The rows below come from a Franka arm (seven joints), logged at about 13 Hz.
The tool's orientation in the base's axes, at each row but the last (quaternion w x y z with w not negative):
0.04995, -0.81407, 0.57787, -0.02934
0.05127, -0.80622, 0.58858, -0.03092
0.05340, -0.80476, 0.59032, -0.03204
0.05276, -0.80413, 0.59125, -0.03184
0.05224, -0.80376, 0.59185, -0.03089
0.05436, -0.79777, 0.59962, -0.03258
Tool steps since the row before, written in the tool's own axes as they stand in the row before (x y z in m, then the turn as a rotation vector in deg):
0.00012, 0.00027, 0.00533, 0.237, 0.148, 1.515
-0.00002, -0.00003, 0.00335, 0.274, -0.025, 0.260
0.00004, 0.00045, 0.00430, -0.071, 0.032, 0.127
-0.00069, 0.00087, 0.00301, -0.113, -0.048, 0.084
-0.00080, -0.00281, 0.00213, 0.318, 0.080, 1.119
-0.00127, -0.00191, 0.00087, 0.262, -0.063, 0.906
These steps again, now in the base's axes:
0.00035, 0.00005, -0.00533, 0.099, -0.200, -1.524
0.00039, 0.00018, -0.00332, 0.136, -0.241, -0.258
0.00008, 0.00003, -0.00432, -0.037, 0.064, -0.129
-0.00069, 0.00054, -0.00309, 0.021, 0.126, -0.076
0.00266, 0.00169, -0.00177, 0.144, -0.274, -1.124
0.00157, 0.00179, -0.00061, 0.239, -0.191, -0.894

